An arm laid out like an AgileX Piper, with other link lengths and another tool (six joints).
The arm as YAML. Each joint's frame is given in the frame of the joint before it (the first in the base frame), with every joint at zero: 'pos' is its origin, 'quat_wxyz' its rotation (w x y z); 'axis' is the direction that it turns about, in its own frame. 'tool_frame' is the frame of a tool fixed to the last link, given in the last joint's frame.
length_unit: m
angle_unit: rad
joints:
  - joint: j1
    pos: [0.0, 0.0, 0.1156]
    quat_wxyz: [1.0, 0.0, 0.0, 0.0]
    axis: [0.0, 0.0, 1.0]
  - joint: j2
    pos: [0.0, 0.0, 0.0]
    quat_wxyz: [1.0, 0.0, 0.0, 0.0]
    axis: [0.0, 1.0, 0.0]
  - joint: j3
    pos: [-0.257, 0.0, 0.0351]
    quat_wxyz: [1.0, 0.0, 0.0, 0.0]
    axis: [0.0, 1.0, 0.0]
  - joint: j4
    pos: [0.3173, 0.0, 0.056]
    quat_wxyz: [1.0, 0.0, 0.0, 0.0]
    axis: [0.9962, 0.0, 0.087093]
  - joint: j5
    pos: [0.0, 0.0, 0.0]
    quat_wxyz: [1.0, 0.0, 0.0, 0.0]
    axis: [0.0, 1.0, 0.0]
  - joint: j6
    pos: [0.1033, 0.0, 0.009]
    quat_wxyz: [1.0, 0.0, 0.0, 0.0]
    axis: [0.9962, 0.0, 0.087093]
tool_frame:
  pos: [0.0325, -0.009, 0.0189]
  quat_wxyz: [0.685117, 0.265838, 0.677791, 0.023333]
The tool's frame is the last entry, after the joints.
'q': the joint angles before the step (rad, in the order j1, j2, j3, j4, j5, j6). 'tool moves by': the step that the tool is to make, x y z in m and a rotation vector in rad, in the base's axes. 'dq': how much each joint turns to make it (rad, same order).
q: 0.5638, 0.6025, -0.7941, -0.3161, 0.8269, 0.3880
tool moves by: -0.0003, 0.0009, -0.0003, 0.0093, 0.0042, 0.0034
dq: -0.0003, 0.0000, 0.0002, 0.0110, -0.0017, -0.0003
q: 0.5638, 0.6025, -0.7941, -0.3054, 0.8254, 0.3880
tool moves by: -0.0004, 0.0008, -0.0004, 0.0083, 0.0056, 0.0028
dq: 0.0001, 0.0000, -0.0002, 0.0103, 0.0005, 0.0000
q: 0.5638, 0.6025, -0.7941, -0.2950, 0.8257, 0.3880
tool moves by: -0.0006, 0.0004, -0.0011, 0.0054, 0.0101, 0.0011
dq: -0.0002, -0.0001, 0.0001, 0.0101, 0.0059, -0.0002
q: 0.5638, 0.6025, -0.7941, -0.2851, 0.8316, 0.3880
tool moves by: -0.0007, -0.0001, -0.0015, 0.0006, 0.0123, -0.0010
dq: 0.0001, -0.0002, 0.0001, 0.0064, 0.0106, 0.0001
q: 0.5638, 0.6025, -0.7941, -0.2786, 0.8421, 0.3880
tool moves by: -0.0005, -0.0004, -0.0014, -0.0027, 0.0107, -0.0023
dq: 0.0001, 0.0002, -0.0001, 0.0024, 0.0108, 0.0004
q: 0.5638, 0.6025, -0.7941, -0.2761, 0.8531, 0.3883
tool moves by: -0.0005, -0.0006, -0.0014, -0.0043, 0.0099, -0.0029
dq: 0.0001, -0.0001, 0.0002, 0.0005, 0.0110, 0.0004
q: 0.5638, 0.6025, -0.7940, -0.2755, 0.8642, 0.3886
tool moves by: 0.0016, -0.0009, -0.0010, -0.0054, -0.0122, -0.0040
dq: -0.0045, -0.0012, 0.0082, -0.0111, -0.0149, 0.0009
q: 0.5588, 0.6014, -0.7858, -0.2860, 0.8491, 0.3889
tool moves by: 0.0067, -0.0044, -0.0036, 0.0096, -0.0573, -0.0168
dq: -0.0365, -0.0113, 0.0404, -0.0162, -0.0868, 0.0009
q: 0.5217, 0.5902, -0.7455, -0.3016, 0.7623, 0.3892
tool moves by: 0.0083, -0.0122, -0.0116, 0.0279, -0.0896, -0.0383
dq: -0.0823, -0.0366, 0.0908, -0.0064, -0.1537, -0.0006
